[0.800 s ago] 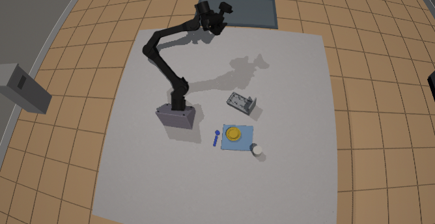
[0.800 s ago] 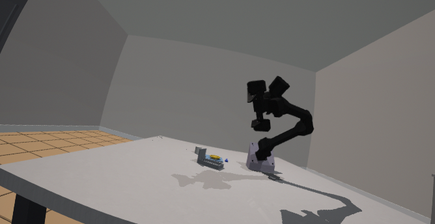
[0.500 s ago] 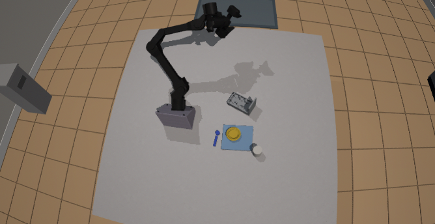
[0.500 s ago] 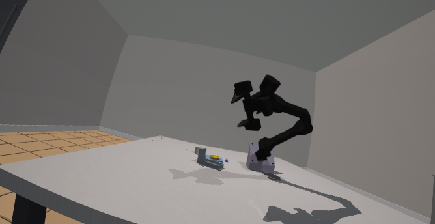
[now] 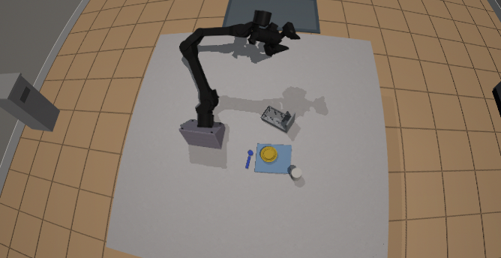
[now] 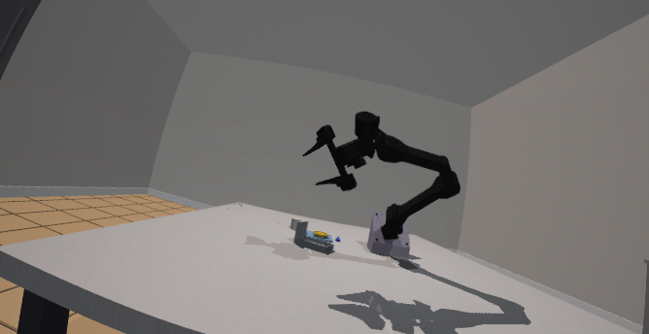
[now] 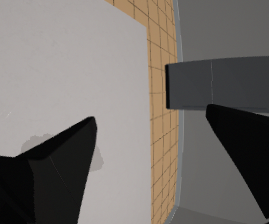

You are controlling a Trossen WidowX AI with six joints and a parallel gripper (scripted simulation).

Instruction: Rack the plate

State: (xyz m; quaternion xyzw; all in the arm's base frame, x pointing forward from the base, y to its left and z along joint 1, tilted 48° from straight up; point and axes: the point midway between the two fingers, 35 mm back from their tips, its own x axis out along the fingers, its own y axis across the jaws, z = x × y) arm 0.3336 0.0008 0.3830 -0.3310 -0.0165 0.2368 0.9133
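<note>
The yellow plate lies 130 mm behind my gripper tip, 400 mm to the right of it and 250 mm below it. From my gripper tip the other things lie so: blue mat (120 mm behind, 420 mm to the right, 260 mm below); blue spoon (220 mm behind, 410 mm to the right, 260 mm below); grey dish rack (90 mm behind, 240 mm to the right, 240 mm below).
</note>
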